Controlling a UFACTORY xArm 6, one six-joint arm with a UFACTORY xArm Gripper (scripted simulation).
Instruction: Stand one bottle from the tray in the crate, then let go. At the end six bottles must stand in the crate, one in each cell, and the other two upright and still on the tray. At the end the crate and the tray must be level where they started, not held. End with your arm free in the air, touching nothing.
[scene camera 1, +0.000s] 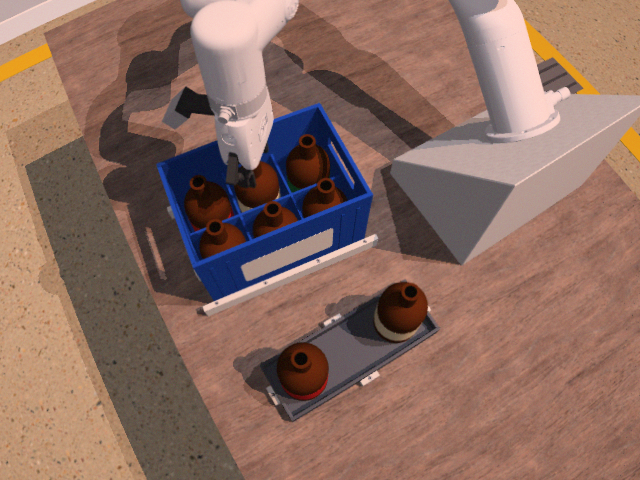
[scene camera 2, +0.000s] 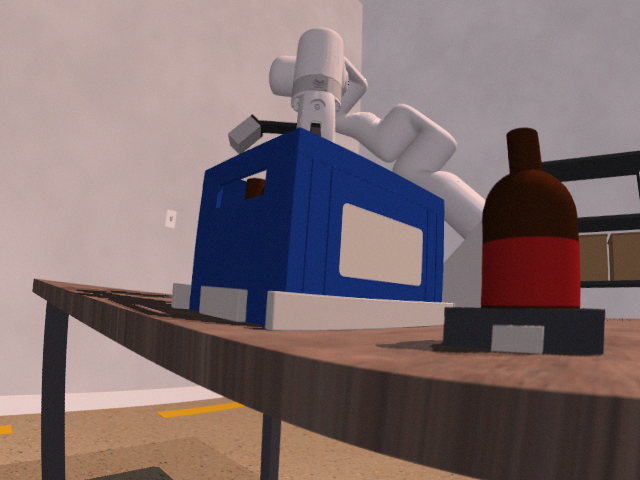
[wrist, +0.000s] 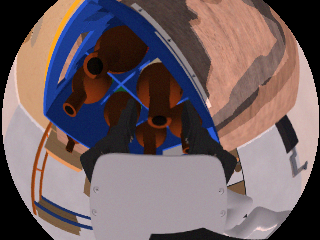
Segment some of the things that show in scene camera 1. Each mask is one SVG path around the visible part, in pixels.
The gripper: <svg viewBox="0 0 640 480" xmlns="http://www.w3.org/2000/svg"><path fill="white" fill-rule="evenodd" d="M256 188L255 175L251 170L258 166L262 153L268 153L267 139L273 124L273 111L267 86L266 101L257 112L243 118L231 118L227 124L221 124L218 121L219 116L210 108L207 95L197 94L190 88L184 87L171 99L162 122L173 129L177 129L190 118L192 113L214 116L219 151L226 165L228 161L226 184L237 184L242 188Z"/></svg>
A red-labelled bottle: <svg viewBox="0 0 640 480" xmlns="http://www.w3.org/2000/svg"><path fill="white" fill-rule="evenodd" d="M299 342L288 346L280 354L276 369L284 391L296 400L308 401L318 397L324 391L328 381L329 365L325 354L320 348L311 343Z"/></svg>
